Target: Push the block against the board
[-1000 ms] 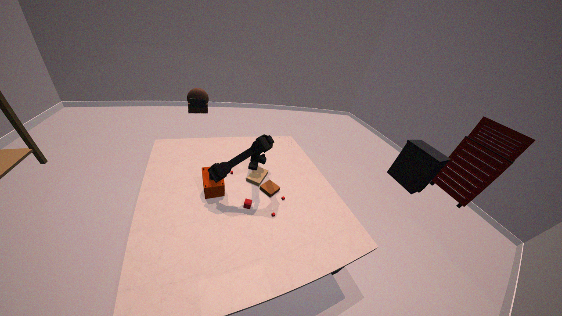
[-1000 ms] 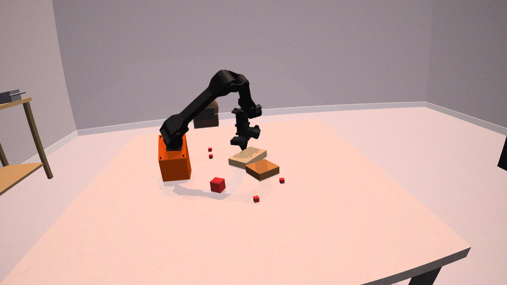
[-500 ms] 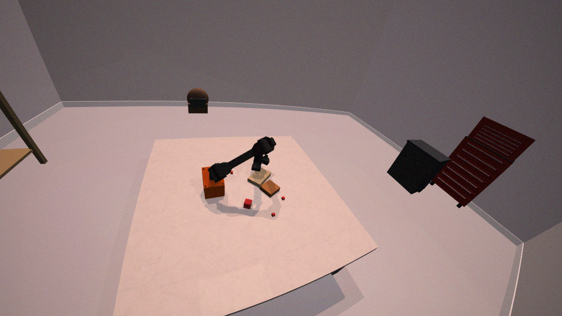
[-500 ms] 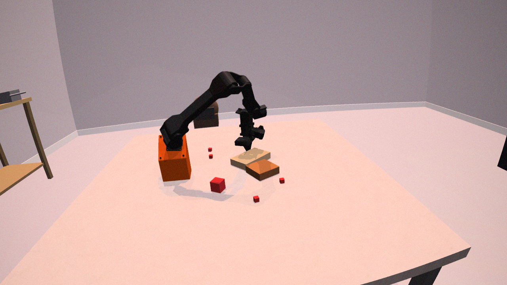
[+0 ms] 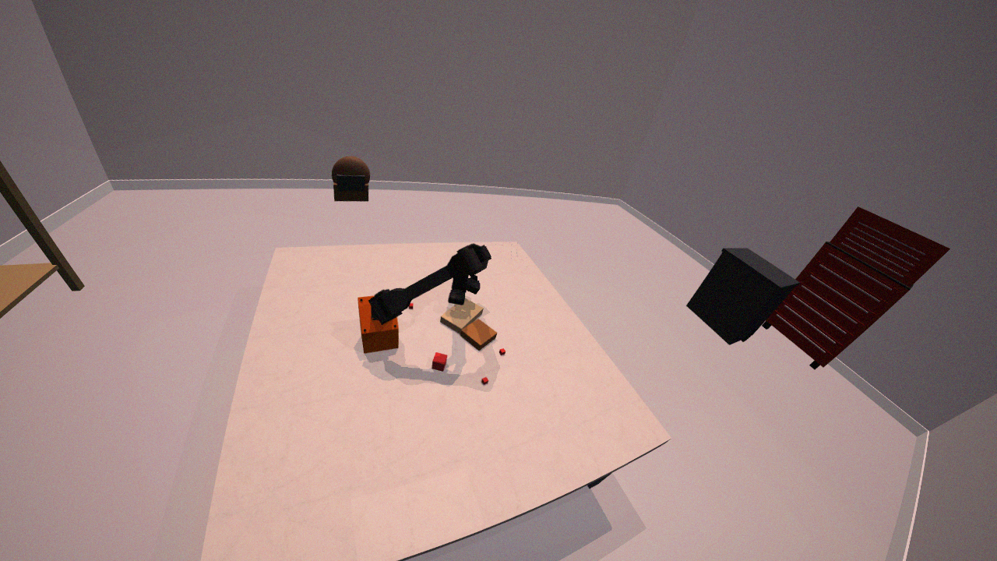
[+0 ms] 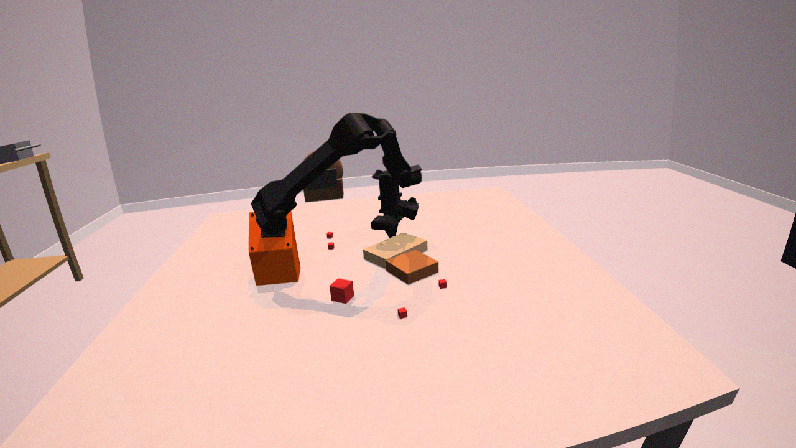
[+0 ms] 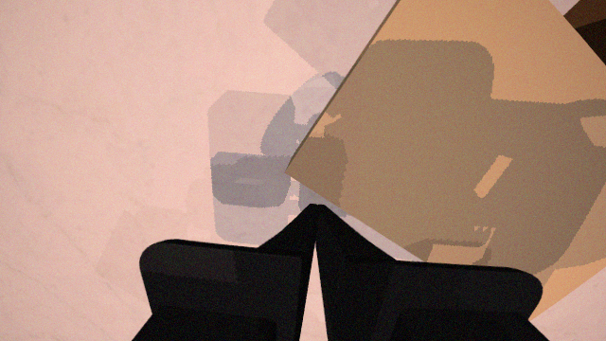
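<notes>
The tan board is 80 mm to the right of my gripper tip and 10 mm above it. Also, from my gripper tip: red cube: 300 mm to the right, 140 mm behind, 10 mm above; brown square block: 190 mm to the right, 40 mm ahead, 10 mm above.
</notes>
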